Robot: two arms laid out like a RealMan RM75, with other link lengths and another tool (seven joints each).
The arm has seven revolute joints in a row. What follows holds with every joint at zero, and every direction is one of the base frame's. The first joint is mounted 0.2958 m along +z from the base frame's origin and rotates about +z. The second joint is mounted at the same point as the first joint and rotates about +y. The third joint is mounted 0.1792 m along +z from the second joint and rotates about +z. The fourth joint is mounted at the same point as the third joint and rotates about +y. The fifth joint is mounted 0.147 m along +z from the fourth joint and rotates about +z. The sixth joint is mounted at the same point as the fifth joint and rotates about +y. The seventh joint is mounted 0.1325 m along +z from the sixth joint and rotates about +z. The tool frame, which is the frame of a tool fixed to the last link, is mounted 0.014 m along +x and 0.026 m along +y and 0.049 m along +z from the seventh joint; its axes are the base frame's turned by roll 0, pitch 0.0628 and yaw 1.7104 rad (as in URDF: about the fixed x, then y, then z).
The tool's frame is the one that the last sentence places.
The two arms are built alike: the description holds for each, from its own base.
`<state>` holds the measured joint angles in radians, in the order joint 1, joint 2, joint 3, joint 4, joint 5, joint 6, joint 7, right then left.
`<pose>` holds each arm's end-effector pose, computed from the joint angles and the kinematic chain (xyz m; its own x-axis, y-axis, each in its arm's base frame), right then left.
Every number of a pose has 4 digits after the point.
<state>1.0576 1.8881 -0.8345 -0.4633 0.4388 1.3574 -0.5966 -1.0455 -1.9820 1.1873 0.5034 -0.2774 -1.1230 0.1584</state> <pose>0.1595 0.2983 0.0640 -0.8973 -0.2893 -0.3333 -0.3188 0.9471 0.0362 -0.1837 0.3426 0.0491 0.6588 -0.3838 -0.6470 -0.4525 -0.8893 0.0668</pose>
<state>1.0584 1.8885 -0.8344 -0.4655 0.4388 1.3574 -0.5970 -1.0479 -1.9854 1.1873 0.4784 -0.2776 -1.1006 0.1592</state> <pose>0.1590 0.2987 0.0641 -0.8965 -0.2913 -0.3336 -0.3214 0.9462 0.0373 -0.1861 0.3417 0.0463 0.6602 -0.3818 -0.6469 -0.4498 -0.8906 0.0666</pose>
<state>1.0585 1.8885 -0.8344 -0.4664 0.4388 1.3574 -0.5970 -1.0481 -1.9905 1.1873 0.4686 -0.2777 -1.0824 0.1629</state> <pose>0.1589 0.2989 0.0642 -0.8963 -0.2918 -0.3339 -0.3221 0.9460 0.0378 -0.1864 0.3419 0.0440 0.6587 -0.3854 -0.6462 -0.4561 -0.8876 0.0645</pose>
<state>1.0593 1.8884 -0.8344 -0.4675 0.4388 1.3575 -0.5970 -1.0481 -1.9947 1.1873 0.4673 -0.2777 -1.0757 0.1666</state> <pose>0.1586 0.2992 0.0643 -0.8958 -0.2929 -0.3343 -0.3235 0.9454 0.0385 -0.1857 0.3418 0.0425 0.6573 -0.3906 -0.6445 -0.4616 -0.8847 0.0654</pose>
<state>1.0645 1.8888 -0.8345 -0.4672 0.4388 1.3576 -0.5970 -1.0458 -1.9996 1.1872 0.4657 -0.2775 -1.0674 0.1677</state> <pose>0.1570 0.2999 0.0642 -0.8944 -0.2976 -0.3340 -0.3282 0.9438 0.0379 -0.1858 0.3414 0.0407 0.6578 -0.3922 -0.6430 -0.4642 -0.8834 0.0640</pose>
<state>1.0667 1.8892 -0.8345 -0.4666 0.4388 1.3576 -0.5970 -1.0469 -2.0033 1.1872 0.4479 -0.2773 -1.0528 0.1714</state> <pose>0.1564 0.3000 0.0640 -0.8939 -0.2995 -0.3335 -0.3299 0.9433 0.0372 -0.1877 0.3399 0.0382 0.6579 -0.3940 -0.6418 -0.4630 -0.8837 0.0679</pose>
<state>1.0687 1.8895 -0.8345 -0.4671 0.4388 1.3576 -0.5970 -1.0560 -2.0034 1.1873 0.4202 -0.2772 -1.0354 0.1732</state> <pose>0.1557 0.3004 0.0639 -0.8932 -0.3015 -0.3334 -0.3321 0.9425 0.0373 -0.1891 0.3394 0.0363 0.6562 -0.3952 -0.6428 -0.4618 -0.8840 0.0720</pose>
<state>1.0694 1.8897 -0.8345 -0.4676 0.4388 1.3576 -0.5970 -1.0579 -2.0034 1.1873 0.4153 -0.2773 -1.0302 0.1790</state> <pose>0.1554 0.3005 0.0639 -0.8929 -0.3024 -0.3335 -0.3331 0.9421 0.0375 -0.1892 0.3396 0.0360 0.6529 -0.4003 -0.6430 -0.4665 -0.8813 0.0750</pose>
